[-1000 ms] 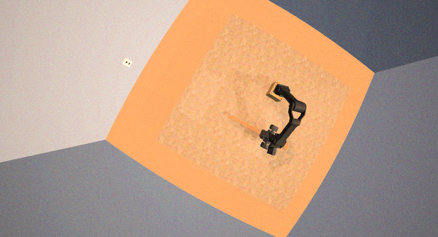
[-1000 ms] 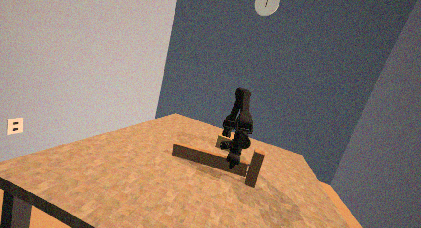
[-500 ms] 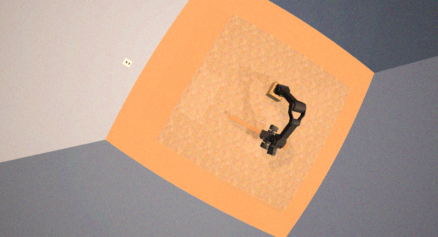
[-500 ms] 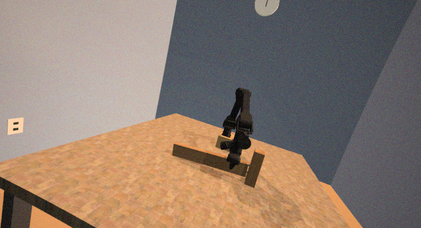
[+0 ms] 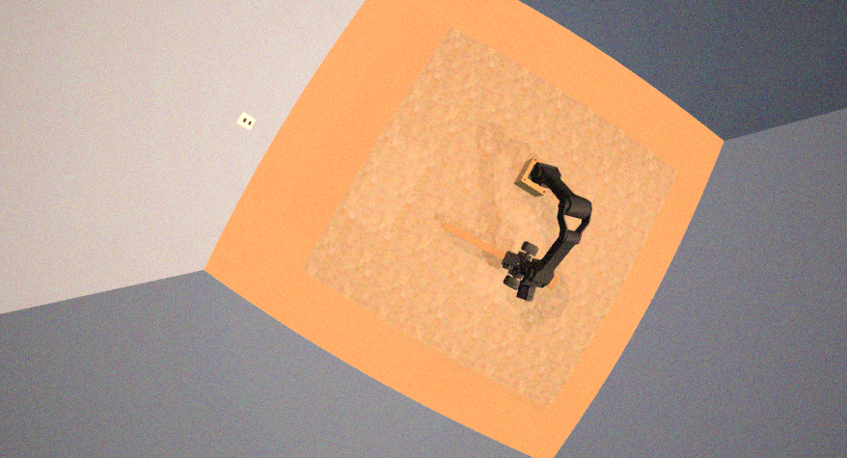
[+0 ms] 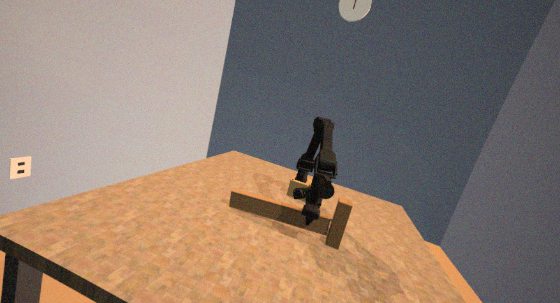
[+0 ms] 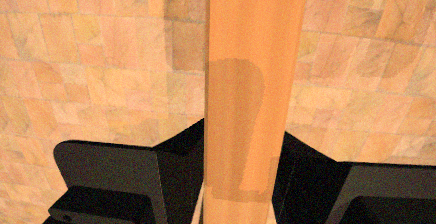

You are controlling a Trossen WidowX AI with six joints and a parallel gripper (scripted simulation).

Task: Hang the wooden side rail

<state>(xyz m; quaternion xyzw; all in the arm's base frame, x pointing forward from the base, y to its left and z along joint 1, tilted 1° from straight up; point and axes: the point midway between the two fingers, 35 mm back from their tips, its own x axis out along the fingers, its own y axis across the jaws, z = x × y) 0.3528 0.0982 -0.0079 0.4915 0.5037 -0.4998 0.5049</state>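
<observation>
My gripper tip is 110 mm to the right of the headboard post and 40 mm below it.
</observation>
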